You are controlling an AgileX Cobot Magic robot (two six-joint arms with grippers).
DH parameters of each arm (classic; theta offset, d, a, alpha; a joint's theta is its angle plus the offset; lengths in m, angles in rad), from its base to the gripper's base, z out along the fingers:
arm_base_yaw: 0 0.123 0 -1.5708
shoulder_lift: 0.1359 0 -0.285 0
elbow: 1.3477 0 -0.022 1.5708
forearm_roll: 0 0.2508 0 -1.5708
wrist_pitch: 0 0 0.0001 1.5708
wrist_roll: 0 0.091 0 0
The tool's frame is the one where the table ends.
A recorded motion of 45 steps. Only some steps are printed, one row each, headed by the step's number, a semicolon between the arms.
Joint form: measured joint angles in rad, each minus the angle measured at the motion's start. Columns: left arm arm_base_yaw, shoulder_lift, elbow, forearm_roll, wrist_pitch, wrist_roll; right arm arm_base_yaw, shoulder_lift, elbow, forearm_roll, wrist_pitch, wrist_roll.
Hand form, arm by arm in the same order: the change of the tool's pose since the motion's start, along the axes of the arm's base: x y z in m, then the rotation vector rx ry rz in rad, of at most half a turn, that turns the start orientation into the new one. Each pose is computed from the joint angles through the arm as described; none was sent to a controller.
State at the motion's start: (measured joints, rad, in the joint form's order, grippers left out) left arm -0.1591 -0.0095 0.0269 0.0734 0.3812 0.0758; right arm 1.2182 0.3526 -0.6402 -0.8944 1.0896 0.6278
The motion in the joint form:
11: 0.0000 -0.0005 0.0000 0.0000 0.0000 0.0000; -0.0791 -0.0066 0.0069 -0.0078 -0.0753 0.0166
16: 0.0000 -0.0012 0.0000 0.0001 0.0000 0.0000; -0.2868 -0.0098 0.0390 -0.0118 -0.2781 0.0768
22: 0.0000 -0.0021 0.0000 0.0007 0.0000 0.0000; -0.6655 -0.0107 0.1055 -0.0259 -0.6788 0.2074
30: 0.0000 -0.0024 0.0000 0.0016 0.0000 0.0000; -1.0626 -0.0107 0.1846 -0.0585 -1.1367 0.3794
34: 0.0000 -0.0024 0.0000 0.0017 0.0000 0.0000; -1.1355 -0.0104 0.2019 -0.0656 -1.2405 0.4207
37: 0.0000 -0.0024 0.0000 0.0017 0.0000 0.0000; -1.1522 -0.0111 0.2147 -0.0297 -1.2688 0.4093
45: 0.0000 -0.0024 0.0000 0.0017 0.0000 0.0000; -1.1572 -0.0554 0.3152 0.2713 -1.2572 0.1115
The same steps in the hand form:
11: 0.0000 0.0000 0.0000 -0.0001 -0.0005 0.0000; -0.0001 -0.0012 0.0028 0.0467 -0.0386 -0.0325
16: -0.0001 0.0000 0.0001 -0.0001 -0.0012 0.0000; 0.0006 0.0001 0.0054 0.1541 -0.1198 -0.1070
22: -0.0001 0.0000 0.0001 0.0004 -0.0022 0.0000; 0.0033 0.0035 0.0089 0.3233 -0.2896 -0.1947
30: -0.0001 0.0001 0.0001 0.0012 -0.0026 0.0001; 0.0055 0.0077 0.0088 0.4609 -0.4659 -0.2069
34: -0.0001 0.0001 0.0001 0.0013 -0.0026 0.0001; 0.0055 0.0098 0.0081 0.4904 -0.4953 -0.1853
37: -0.0001 0.0001 0.0001 0.0013 -0.0026 0.0001; 0.0060 0.0103 0.0058 0.5134 -0.4959 -0.1808
45: -0.0001 0.0001 0.0001 0.0013 -0.0026 0.0001; 0.0051 0.0058 -0.0217 0.5102 -0.4789 -0.2372

